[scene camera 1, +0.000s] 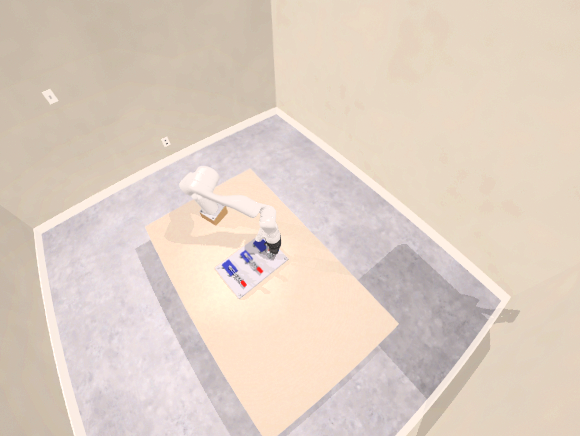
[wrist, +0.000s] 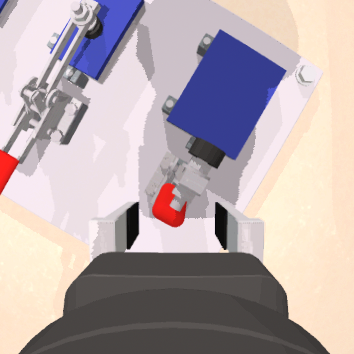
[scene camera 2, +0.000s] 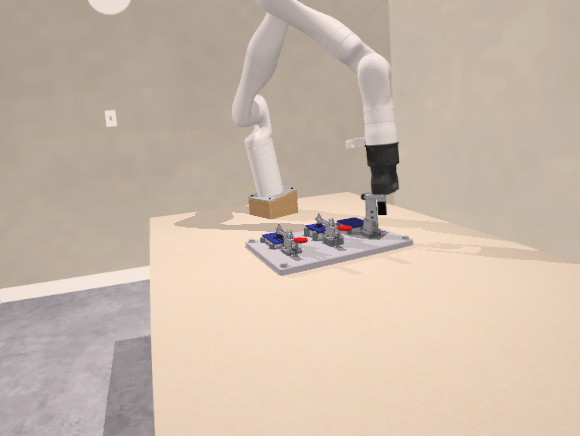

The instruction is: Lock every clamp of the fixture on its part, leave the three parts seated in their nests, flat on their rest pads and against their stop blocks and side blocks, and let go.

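Frame: origin at the arm's base, x ahead, y left, z up, level; metres.
Where they show: gripper, between the fingertips: (scene camera 1: 272,252) (wrist: 176,217) (scene camera 2: 378,217); arm's base, origin of its link: (scene camera 1: 211,208) (scene camera 2: 270,192).
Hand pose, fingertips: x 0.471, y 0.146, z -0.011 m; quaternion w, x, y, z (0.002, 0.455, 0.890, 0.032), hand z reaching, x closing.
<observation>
Things, the pixels of their top centre, and the offset from my fingertips. "spot": a spot on its surface instead. Level surfaces: height alone.
- fixture plate, centre of its top: (wrist: 77,82) (scene camera 2: 327,240) (scene camera 1: 251,263) 0.049 m down, 0.035 m back, 0.125 m right
- middle part, centre of its top: (wrist: 95,24) (scene camera 2: 318,226) (scene camera 1: 246,256) 0.022 m down, 0.077 m back, 0.129 m right
- right part, centre of its top: (wrist: 227,93) (scene camera 2: 353,221) (scene camera 1: 261,244) 0.028 m down, 0.093 m back, 0.020 m right
- upright red handle, a spot on its surface: (wrist: 169,206) spot: 0.039 m up, 0.010 m back, 0.013 m right
- bolt head, a spot on its surface: (wrist: 305,74) spot: 0.042 m down, 0.152 m back, 0.023 m left
- wooden table, height of its surface: 0.064 m down
The fixture plate (scene camera 1: 233,288) (scene camera 2: 340,257) (wrist: 112,187) carries three blue parts. On the left part (scene camera 1: 228,266) (scene camera 2: 272,238) and middle part (scene camera 1: 245,257) (scene camera 2: 314,229) (wrist: 111,42), the clamp arms are down; their red handles, left (scene camera 1: 243,283) (scene camera 2: 300,240) and middle (scene camera 1: 259,270) (scene camera 2: 344,228) (wrist: 6,171), lie low. The right part (scene camera 1: 259,245) (scene camera 2: 351,222) (wrist: 227,95) lies flat beside its blocks. Its clamp (scene camera 2: 371,228) (wrist: 192,177) is open, arm raised, black pad off the part. My gripper (scene camera 2: 376,205) (wrist: 176,217) is open, its fingers either side of the upright red handle (wrist: 169,206), apart from it.
The middle clamp stands left of my fingers in the wrist view. A bolt head (wrist: 305,74) sits at a plate corner. The plate lies on the wooden table (scene camera 1: 300,340) (scene camera 2: 350,340). The arm's base block (scene camera 1: 214,215) (scene camera 2: 273,204) stands behind the fixture.
</observation>
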